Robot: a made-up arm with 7 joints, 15 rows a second.
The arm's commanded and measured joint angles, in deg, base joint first. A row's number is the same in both.
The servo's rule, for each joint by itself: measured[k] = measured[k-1] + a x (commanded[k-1-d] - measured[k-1]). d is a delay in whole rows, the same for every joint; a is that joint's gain. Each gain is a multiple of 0.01, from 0.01 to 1. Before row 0 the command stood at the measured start. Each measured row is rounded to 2 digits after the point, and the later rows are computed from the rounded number. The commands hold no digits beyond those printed.
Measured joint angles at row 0: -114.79, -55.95, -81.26, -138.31, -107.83, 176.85, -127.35
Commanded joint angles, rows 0 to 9: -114.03, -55.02, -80.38, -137.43, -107.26, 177.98, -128.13; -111.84, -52.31, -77.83, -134.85, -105.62, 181.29, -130.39; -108.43, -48.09, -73.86, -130.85, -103.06, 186.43, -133.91; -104.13, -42.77, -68.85, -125.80, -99.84, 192.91, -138.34; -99.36, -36.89, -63.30, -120.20, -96.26, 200.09, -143.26; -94.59, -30.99, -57.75, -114.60, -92.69, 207.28, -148.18; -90.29, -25.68, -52.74, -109.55, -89.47, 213.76, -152.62; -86.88, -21.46, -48.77, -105.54, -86.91, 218.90, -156.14; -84.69, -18.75, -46.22, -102.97, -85.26, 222.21, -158.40; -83.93, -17.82, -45.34, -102.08, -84.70, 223.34, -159.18
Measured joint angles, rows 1 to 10: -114.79, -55.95, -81.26, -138.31, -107.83, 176.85, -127.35; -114.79, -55.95, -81.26, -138.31, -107.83, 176.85, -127.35; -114.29, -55.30, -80.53, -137.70, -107.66, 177.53, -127.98; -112.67, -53.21, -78.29, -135.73, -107.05, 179.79, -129.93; -109.87, -49.63, -74.61, -132.36, -105.85, 183.77, -133.15; -106.08, -44.83, -69.83, -127.83, -104.05, 189.25, -137.35; -101.64, -39.27, -64.41, -122.57, -101.71, 195.75, -142.14; -96.99, -33.47, -58.88, -117.07, -99.00, 202.67, -147.03; -92.57, -28.02, -53.78, -111.88, -96.14, 209.32, -151.56; -88.81, -23.43, -49.62, -107.51, -93.37, 215.07, -155.27
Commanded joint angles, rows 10 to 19: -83.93, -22.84, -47.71, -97.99, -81.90, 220.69, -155.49; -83.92, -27.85, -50.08, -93.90, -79.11, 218.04, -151.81; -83.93, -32.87, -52.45, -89.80, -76.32, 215.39, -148.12; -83.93, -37.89, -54.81, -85.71, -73.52, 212.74, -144.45; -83.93, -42.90, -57.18, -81.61, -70.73, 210.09, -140.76; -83.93, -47.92, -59.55, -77.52, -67.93, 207.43, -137.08; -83.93, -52.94, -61.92, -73.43, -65.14, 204.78, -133.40; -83.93, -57.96, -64.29, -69.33, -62.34, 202.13, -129.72; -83.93, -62.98, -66.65, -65.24, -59.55, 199.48, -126.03; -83.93, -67.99, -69.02, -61.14, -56.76, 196.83, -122.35
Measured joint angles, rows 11 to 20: -86.09, -20.15, -46.80, -104.38, -90.94, 219.35, -157.81; -84.66, -18.52, -45.59, -102.79, -89.07, 221.74, -158.92; -84.18, -21.54, -47.35, -99.48, -86.92, 221.11, -156.14; -84.01, -25.96, -49.62, -95.63, -84.58, 219.27, -152.63; -83.96, -30.80, -51.97, -91.61, -82.10, 216.94, -148.98; -83.94, -35.76, -54.33, -87.54, -79.53, 214.42, -145.31; -83.93, -40.76, -56.70, -83.45, -76.89, 211.82, -141.62; -83.93, -45.77, -59.07, -79.36, -74.20, 209.19, -137.94; -83.93, -50.79, -61.44, -75.27, -71.48, 206.54, -134.26; -83.93, -55.81, -63.81, -71.17, -68.74, 203.89, -130.58
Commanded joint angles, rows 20 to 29: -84.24, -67.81, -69.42, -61.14, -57.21, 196.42, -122.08; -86.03, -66.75, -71.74, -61.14, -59.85, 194.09, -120.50; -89.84, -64.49, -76.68, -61.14, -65.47, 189.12, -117.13; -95.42, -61.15, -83.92, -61.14, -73.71, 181.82, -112.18; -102.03, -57.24, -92.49, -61.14, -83.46, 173.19, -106.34; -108.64, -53.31, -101.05, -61.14, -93.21, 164.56, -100.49; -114.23, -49.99, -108.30, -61.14, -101.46, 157.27, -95.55; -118.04, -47.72, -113.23, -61.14, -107.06, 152.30, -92.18; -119.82, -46.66, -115.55, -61.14, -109.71, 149.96, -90.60; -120.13, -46.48, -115.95, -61.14, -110.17, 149.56, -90.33
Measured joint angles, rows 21 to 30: -83.93, -60.83, -66.17, -67.08, -65.98, 201.24, -126.89; -83.93, -65.84, -68.54, -62.98, -63.21, 198.59, -123.21; -84.13, -67.22, -69.27, -61.71, -61.41, 197.29, -122.29; -85.38, -66.89, -71.32, -61.32, -60.94, 195.37, -120.84; -88.32, -65.21, -75.77, -61.20, -62.30, 191.62, -117.83; -93.01, -62.37, -82.53, -61.16, -65.72, 185.74, -113.25; -98.96, -58.78, -90.80, -61.15, -71.04, 178.21, -107.65; -105.35, -54.95, -99.31, -61.14, -77.69, 170.02, -101.85; -111.21, -51.48, -106.77, -61.14, -84.82, 162.37, -96.75; -115.72, -48.85, -112.13, -61.14, -91.49, 156.33, -93.05
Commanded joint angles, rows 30 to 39: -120.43, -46.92, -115.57, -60.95, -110.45, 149.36, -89.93; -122.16, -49.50, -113.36, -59.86, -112.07, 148.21, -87.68; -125.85, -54.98, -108.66, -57.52, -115.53, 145.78, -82.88; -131.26, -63.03, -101.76, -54.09, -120.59, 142.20, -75.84; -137.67, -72.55, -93.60, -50.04, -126.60, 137.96, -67.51; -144.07, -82.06, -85.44, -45.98, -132.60, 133.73, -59.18; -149.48, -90.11, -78.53, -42.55, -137.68, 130.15, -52.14; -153.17, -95.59, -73.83, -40.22, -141.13, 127.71, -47.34; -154.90, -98.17, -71.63, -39.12, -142.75, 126.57, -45.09; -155.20, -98.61, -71.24, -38.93, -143.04, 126.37, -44.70
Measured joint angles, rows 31 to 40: -118.43, -47.32, -114.97, -61.14, -96.96, 152.51, -91.07; -119.55, -46.73, -115.78, -61.14, -100.92, 150.74, -90.47; -120.13, -46.86, -115.61, -61.01, -103.78, 149.91, -90.03; -121.47, -48.71, -113.74, -60.22, -106.27, 148.89, -88.13; -124.36, -53.10, -109.52, -58.36, -109.05, 147.02, -83.88; -128.91, -60.05, -103.08, -55.41, -112.51, 144.13, -77.37; -134.69, -68.80, -95.21, -51.70, -116.74, 140.43, -69.38; -140.88, -78.08, -87.10, -47.75, -121.50, 136.41, -61.12; -146.56, -86.50, -79.99, -44.16, -126.35, 132.65, -53.85; -150.92, -92.86, -74.88, -41.44, -130.78, 129.69, -48.58
